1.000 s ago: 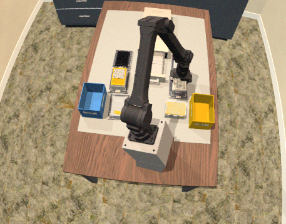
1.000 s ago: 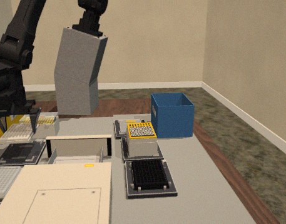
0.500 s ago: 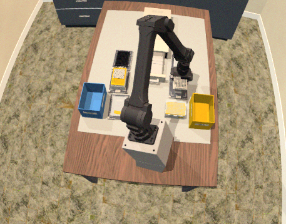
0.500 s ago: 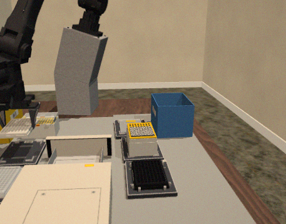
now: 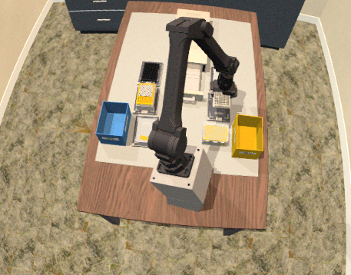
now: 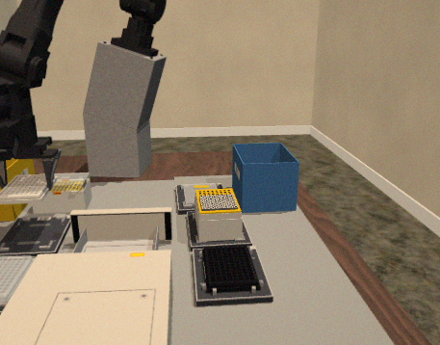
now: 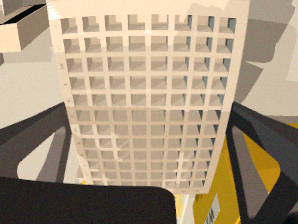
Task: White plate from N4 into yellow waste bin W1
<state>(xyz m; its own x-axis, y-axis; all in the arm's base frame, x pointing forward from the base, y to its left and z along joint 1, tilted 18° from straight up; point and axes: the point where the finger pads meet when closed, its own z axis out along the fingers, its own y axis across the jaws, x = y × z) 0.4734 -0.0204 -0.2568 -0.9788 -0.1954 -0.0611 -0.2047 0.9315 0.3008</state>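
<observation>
Right now the yellow waste bin is 150 mm behind my hand, 170 mm to the right of it and 80 mm below it. Round my hand: white plate (right at my hand); then clear plate (170 mm ahead, 20 mm to the left, 100 mm below); then dark nest (110 mm below).
</observation>
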